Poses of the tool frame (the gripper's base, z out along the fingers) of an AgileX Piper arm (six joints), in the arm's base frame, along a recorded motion.
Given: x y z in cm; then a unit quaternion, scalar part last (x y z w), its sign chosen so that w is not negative.
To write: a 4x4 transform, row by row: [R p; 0 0 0 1], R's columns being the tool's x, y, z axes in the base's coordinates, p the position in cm. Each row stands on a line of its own. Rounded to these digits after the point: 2 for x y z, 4 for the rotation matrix.
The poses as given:
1: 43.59 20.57 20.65 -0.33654 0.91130 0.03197 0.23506
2: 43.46 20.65 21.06 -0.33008 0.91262 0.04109 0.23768
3: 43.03 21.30 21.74 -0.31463 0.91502 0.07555 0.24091
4: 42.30 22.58 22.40 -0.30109 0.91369 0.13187 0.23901
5: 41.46 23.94 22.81 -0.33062 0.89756 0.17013 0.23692
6: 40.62 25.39 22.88 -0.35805 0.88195 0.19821 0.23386
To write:
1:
-0.6630 -0.6284 0.4069 43.59
-0.5983 0.7714 0.2165 20.57
-0.4499 -0.0999 -0.8874 20.65
0 0 0 1

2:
-0.6691 -0.6220 0.4067 43.46
-0.5829 0.7787 0.2319 20.65
-0.4609 -0.0819 -0.8836 21.06
0 0 0 1

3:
-0.6859 -0.6122 0.3933 43.03
-0.5394 0.7906 0.2899 21.30
-0.4884 -0.0133 -0.8725 21.74
0 0 0 1

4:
-0.7044 -0.6132 0.3574 42.30
-0.4872 0.7839 0.3849 22.58
-0.5162 0.0970 -0.8510 22.40
0 0 0 1

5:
-0.6691 -0.6741 0.3128 41.46
-0.5129 0.7235 0.4621 23.94
-0.5378 0.1487 -0.8298 22.81
0 0 0 1

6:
-0.6342 -0.7243 0.2706 40.62
-0.5389 0.6650 0.5171 25.39
-0.5544 0.1822 -0.8120 22.88
0 0 0 1

